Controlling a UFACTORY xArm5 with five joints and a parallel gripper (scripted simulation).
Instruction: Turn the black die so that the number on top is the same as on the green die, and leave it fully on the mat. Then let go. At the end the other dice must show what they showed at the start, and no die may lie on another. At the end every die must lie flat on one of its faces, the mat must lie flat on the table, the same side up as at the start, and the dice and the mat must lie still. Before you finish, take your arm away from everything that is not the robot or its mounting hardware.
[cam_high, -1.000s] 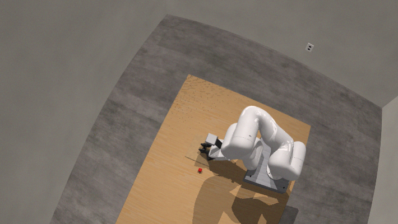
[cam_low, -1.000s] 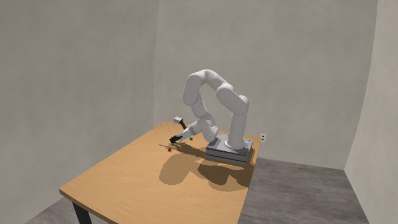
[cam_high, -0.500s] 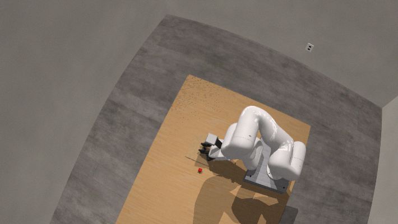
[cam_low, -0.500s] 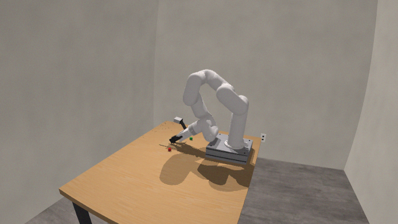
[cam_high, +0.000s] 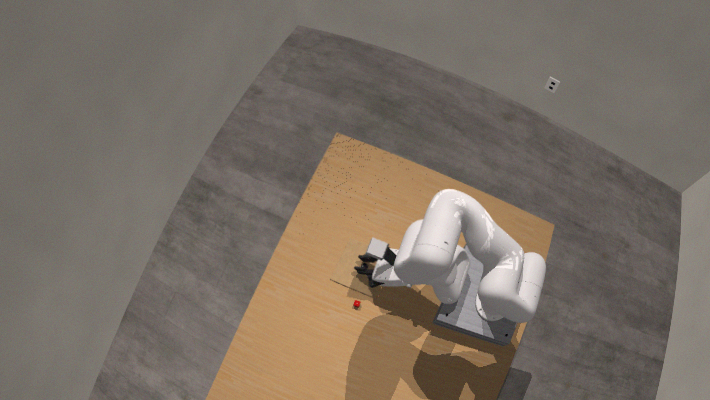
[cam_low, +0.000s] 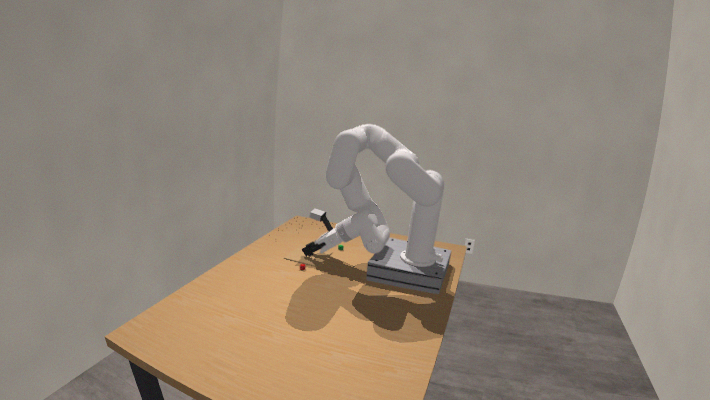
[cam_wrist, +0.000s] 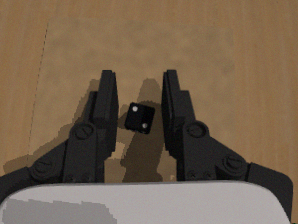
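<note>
Now: hand 2 cm above the black die. Also, from my hand: tan mat (3 cm below); red die (11 cm to the left, 5 cm behind, 2 cm below); green die (13 cm to the right, 6 cm behind, 2 cm below).
</note>
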